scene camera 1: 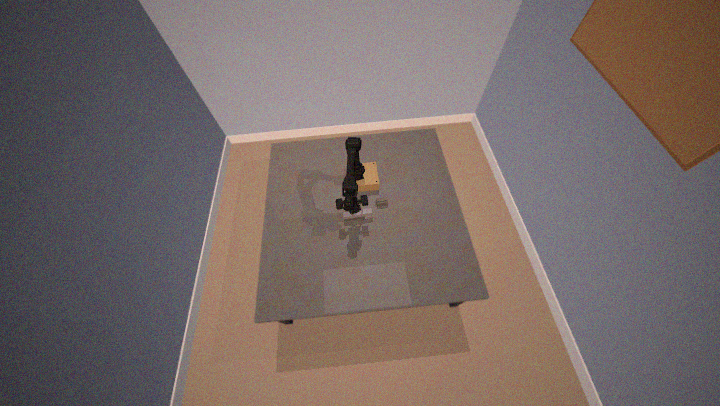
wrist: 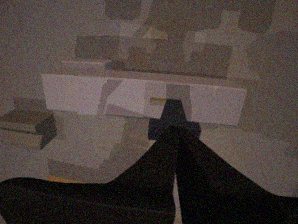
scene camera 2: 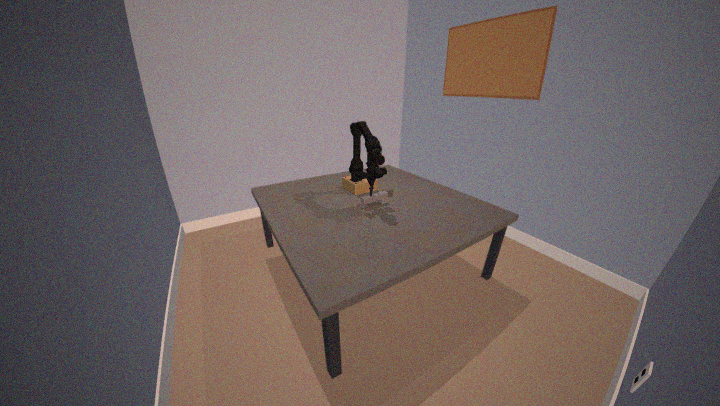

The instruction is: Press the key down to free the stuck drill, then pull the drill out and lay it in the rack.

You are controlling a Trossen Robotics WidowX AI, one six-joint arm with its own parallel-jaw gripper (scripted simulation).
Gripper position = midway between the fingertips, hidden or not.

Observation:
My gripper (wrist: 175,133) is shut, with nothing in its grasp. Further things: a dark key (wrist: 174,113) and a pale grey sleeve (wrist: 86,86).

